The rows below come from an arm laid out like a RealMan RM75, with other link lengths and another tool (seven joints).
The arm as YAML. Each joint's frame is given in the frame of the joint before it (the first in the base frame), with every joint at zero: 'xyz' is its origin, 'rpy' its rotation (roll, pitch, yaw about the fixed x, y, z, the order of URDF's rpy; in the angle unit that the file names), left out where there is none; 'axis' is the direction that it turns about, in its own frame. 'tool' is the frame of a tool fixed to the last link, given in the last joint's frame.
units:
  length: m
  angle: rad
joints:
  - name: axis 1
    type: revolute
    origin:
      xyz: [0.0, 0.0, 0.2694]
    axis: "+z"
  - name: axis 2
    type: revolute
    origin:
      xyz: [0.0, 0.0, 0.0]
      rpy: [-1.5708, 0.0, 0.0]
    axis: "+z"
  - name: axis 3
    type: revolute
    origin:
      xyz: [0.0, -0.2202, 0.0]
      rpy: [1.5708, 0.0, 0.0]
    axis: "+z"
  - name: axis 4
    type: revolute
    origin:
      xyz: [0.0, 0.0, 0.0]
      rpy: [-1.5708, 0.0, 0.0]
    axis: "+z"
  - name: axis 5
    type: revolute
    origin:
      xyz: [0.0, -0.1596, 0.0]
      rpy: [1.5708, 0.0, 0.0]
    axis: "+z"
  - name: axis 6
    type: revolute
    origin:
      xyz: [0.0, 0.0, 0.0]
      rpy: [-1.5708, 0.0, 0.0]
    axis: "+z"
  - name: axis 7
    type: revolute
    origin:
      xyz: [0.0, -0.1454, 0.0]
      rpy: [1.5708, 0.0, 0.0]
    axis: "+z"
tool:
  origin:
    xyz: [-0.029, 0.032, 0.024]
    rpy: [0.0, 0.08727, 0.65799]
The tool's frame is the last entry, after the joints.
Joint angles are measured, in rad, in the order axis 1, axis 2, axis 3, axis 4, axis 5, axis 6, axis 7. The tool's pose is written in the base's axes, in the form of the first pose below.
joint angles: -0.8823 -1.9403 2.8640 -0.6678 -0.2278 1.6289 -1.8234
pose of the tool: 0.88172, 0.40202, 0.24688, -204.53; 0.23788, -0.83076, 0.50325, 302.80; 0.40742, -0.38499, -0.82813, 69.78; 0, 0, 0, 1
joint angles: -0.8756 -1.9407 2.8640 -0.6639 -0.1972 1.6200 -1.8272
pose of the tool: 0.88415, 0.41218, 0.21996, -210.40; 0.26458, -0.82977, 0.49141, 298.92; 0.38507, -0.37629, -0.84269, 67.39; 0, 0, 0, 1
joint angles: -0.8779 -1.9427 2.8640 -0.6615 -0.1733 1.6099 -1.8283
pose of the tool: 0.88841, 0.41280, 0.20082, -213.05; 0.27757, -0.83149, 0.48123, 297.55; 0.36563, -0.37178, -0.85328, 65.08; 0, 0, 0, 1
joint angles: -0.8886 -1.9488 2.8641 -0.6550 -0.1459 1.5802 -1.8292
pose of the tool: 0.89585, 0.40882, 0.17413, -214.94; 0.28743, -0.83197, 0.47456, 299.06; 0.33888, -0.37509, -0.86283, 60.68; 0, 0, 0, 1
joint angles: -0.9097 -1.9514 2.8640 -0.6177 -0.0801 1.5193 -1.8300
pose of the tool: 0.91040, 0.39487, 0.12346, -218.67; 0.30449, -0.84154, 0.44619, 300.65; 0.28009, -0.36862, -0.88638, 51.53; 0, 0, 0, 1
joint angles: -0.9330 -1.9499 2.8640 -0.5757 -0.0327 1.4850 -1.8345
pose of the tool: 0.92017, 0.37720, 0.10492, -216.17; 0.30528, -0.85904, 0.41093, 301.64; 0.24513, -0.34609, -0.90561, 44.09; 0, 0, 0, 1
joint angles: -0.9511 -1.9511 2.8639 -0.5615 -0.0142 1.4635 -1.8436
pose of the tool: 0.92461, 0.36900, 0.09452, -213.14; 0.30349, -0.86360, 0.40261, 304.87; 0.23019, -0.34357, -0.91048, 41.05; 0, 0, 0, 1
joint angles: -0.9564 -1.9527 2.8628 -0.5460 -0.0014 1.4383 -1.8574
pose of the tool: 0.92262, 0.37691, 0.08186, -213.22; 0.31564, -0.85980, 0.40139, 306.38; 0.22167, -0.34450, -0.91224, 37.91; 0, 0, 0, 1
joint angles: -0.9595 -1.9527 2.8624 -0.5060 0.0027 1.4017 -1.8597
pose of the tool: 0.92292, 0.37601, 0.08265, -211.61; 0.31565, -0.86197, 0.39669, 307.87; 0.22040, -0.34003, -0.91422, 31.66; 0, 0, 0, 1
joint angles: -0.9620 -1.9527 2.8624 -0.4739 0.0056 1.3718 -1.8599
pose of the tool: 0.92394, 0.37341, 0.08309, -210.28; 0.31390, -0.86420, 0.39323, 309.00; 0.21865, -0.33724, -0.91568, 26.64; 0, 0, 0, 1
